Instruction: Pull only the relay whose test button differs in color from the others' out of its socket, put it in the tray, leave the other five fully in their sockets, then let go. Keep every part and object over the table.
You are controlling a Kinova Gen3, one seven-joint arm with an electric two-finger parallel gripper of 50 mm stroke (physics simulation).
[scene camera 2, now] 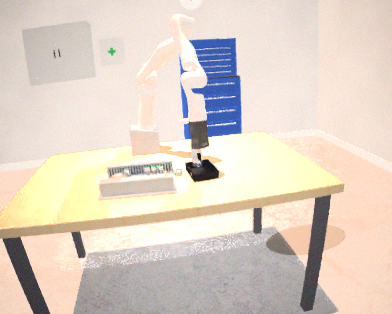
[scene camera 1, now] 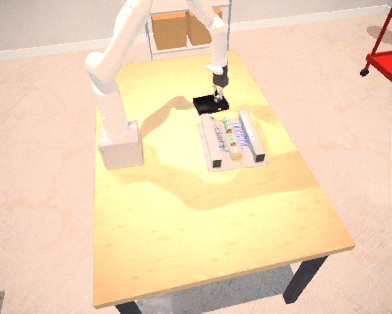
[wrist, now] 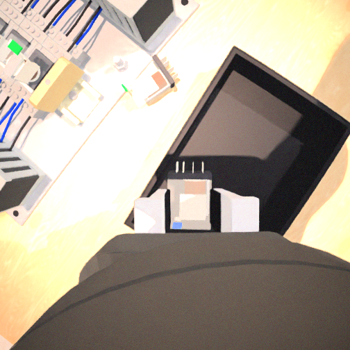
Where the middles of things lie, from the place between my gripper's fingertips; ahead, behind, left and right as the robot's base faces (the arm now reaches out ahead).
Now: the end block (wrist: 63,75) 14 cm to the right of my hand, 5 cm below it and 3 cm behind it. Also, from my hand: panel (scene camera 1: 247,161) (25 cm to the right, 7 cm below, 6 cm behind).
